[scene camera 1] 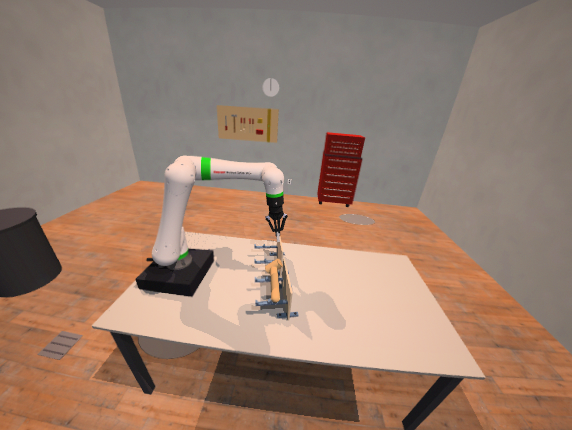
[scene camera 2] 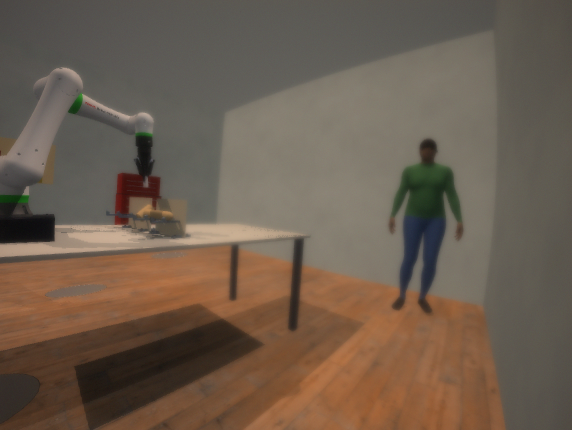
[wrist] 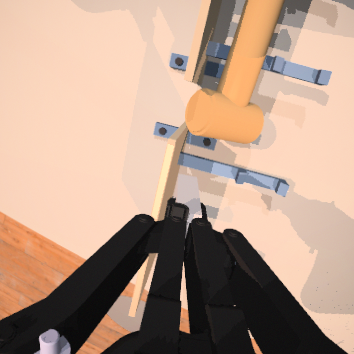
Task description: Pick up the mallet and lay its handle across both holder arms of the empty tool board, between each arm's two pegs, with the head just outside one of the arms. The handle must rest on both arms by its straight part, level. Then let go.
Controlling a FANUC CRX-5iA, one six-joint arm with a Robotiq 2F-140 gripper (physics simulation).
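Frame: origin at the arm's base, x right, y ahead, z up, level; centimetres.
Where they show: gripper, fingertip midpoint: (scene camera 1: 278,240) (scene camera 2: 145,187) (wrist: 184,189); arm's base at its link origin: (scene camera 1: 179,262) (scene camera 2: 10,217).
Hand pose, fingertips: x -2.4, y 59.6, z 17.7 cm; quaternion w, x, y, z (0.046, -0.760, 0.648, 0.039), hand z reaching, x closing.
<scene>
Things, the pixels of their centre, and the offset from my fingertips. Level surfaces: height alone.
- orange-tan mallet at the middle of its body: (wrist: 255,28) (scene camera 1: 274,280) (scene camera 2: 155,214) dx +17.2, dy -1.2, dz -14.8 cm
- far tool board at the middle of its body: (wrist: 197,217) (scene camera 1: 271,252) (scene camera 2: 131,213) dx -9.8, dy -4.1, dz -16.0 cm
- pale table at its surface level: dz -25.9 cm
The orange-tan mallet (scene camera 1: 274,287) (scene camera 2: 159,215) (wrist: 245,65) lies over the blue arms of the near tool board (scene camera 1: 288,297) (wrist: 202,32). Its head is beyond that board's inner arm (scene camera 1: 263,280) (wrist: 297,68), over the gap between boards. In the wrist view the handle crosses this arm between the panel and a raised peg; contact and level are unclear. The far tool board (wrist: 162,182) bears no mallet; one of its arms (wrist: 260,182) shows beyond the head. My gripper (scene camera 1: 278,234) (scene camera 2: 145,181) (wrist: 184,189) is shut and empty, above the far board, apart from the mallet.
The boards stand on the pale table (scene camera 1: 370,300) (scene camera 2: 250,234), with the robot's black base (scene camera 1: 175,280) to the left in scene camera 1. A person (scene camera 2: 428,195) stands away from the table. A red tool cabinet (scene camera 1: 341,170) stands by the back wall.
</scene>
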